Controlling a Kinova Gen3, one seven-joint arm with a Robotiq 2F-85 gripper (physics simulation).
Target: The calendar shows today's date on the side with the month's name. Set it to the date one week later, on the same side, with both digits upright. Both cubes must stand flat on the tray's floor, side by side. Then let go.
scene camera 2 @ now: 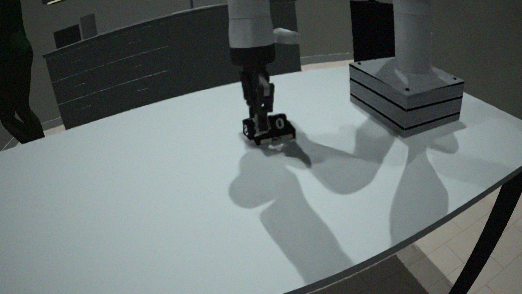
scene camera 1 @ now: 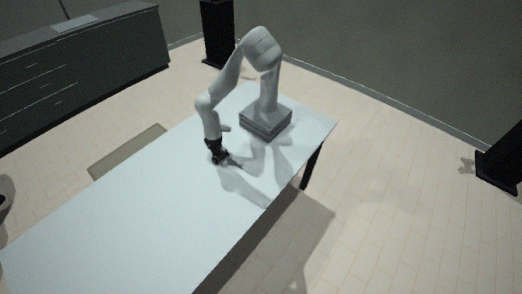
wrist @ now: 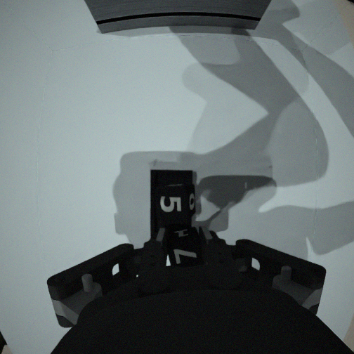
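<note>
The black calendar tray (scene camera 2: 283, 140) (wrist: 155, 210) lies on the table, its pale month label facing scene camera 2. One cube (scene camera 2: 281, 123) (wrist: 172, 206) stands in its right half, showing an upright 0 on the month side and a 5 on top. My gripper (scene camera 1: 219, 160) (scene camera 2: 260, 125) (wrist: 183, 236) is shut on the other cube (scene camera 2: 247, 129) (wrist: 185, 254), low at the tray's left end, close beside the 0 cube. The held cube has a 7 on top. A finger hides its month side, and whether it touches the tray's floor is hidden.
The arm's grey layered base (scene camera 1: 265, 122) (scene camera 2: 406, 107) (wrist: 177, 15) stands on the white table (scene camera 1: 125, 215) (scene camera 2: 125, 200), to the right of the tray in scene view 2. Dark drawers (scene camera 1: 80, 75) (scene camera 2: 150, 65) stand beyond the table. A person (scene camera 2: 17, 75) stands at the far left.
</note>
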